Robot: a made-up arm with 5 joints.
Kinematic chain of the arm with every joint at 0, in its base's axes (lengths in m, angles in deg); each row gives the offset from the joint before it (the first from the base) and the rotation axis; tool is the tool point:
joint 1: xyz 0 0 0.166 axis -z
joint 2: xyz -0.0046 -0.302 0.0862 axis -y
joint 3: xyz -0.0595 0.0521 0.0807 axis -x
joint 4: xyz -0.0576 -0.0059 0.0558 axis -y
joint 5: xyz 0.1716 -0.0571 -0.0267 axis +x
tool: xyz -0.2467 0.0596 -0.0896
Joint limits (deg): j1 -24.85..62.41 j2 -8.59..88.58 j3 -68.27..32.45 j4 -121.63..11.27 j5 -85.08..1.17
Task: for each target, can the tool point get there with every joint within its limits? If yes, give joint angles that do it. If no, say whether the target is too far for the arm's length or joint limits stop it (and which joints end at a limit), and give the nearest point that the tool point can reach.
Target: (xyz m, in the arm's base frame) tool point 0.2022 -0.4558 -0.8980
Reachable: no: too far | nearest point 0.1024 -0.3385 -0.0155 | short by 0.896 m
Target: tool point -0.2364 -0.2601 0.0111
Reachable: yes | joints 16.64 79.78 -54.12 -63.58 -11.07
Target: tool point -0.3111 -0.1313 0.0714
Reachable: yes | joints 45.64 65.29 14.67 -9.89 -26.69
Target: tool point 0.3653 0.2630 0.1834
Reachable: no: joint limits stop it (at a limit: joint 1, joint 2, joint 3, joint 4) | nearest point 0.1355 -0.1813 0.0836 | short by 0.510 m
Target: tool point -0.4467 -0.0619 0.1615
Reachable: yes | joints 35.53 64.94 2.11 -109.32 -35.43
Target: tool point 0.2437 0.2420 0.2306
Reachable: no: joint limits stop it (at a limit: joint 1, joint 2, joint 3, joint 4) | nearest point 0.1168 -0.1742 0.0856 | short by 0.459 m
